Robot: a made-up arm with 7 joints.
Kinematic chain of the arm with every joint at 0, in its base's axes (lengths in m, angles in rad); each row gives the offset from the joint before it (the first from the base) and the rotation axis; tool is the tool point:
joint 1: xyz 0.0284 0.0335 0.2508 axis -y
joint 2: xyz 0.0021 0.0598 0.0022 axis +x
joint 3: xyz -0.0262 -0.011 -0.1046 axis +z
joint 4: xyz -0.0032 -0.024 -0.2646 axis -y
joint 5: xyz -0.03 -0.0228 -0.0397 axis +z
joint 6: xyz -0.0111 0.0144 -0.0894 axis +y
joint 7: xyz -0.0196 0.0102 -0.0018 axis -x
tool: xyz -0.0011 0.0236 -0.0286
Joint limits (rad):
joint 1: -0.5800..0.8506
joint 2: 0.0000..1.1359
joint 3: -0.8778..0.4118
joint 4: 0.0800..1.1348
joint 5: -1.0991..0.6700
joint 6: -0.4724..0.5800
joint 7: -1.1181..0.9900
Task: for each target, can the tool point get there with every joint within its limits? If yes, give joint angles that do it. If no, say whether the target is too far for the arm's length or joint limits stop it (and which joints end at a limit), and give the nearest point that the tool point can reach.
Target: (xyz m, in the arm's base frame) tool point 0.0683 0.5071 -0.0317
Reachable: yes | joints 0.0406 0.9586 -0.0002 0.8382 0.0030 0.1023 -0.8238
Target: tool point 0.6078 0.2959 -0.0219
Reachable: no: too far | nearest point 0.4544 0.2559 -0.0119 | short by 0.159 m
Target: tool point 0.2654 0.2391 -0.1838
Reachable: yes | joints 0.4015 0.4461 -0.7330 0.8935 -0.1764 -0.2832 0.2789
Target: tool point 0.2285 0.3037 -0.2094
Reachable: yes | joints 0.4415 0.4684 -0.6799 0.5673 0.0883 0.1739 0.4546
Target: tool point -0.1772 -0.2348 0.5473
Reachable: no: joint limits stop it (at a limit: joint 1, joint 2, joint 3, joint 4, joint 5, joint 6, joint 7) | nearest point -0.1553 0.0042 -0.1102 | short by 0.700 m
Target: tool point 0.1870 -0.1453 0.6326
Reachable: no: joint limits stop it (at a limit: joint 1, joint 2, joint 4, joint 5, joint 6) | nearest point 0.4079 0.0157 0.0477 | short by 0.646 m
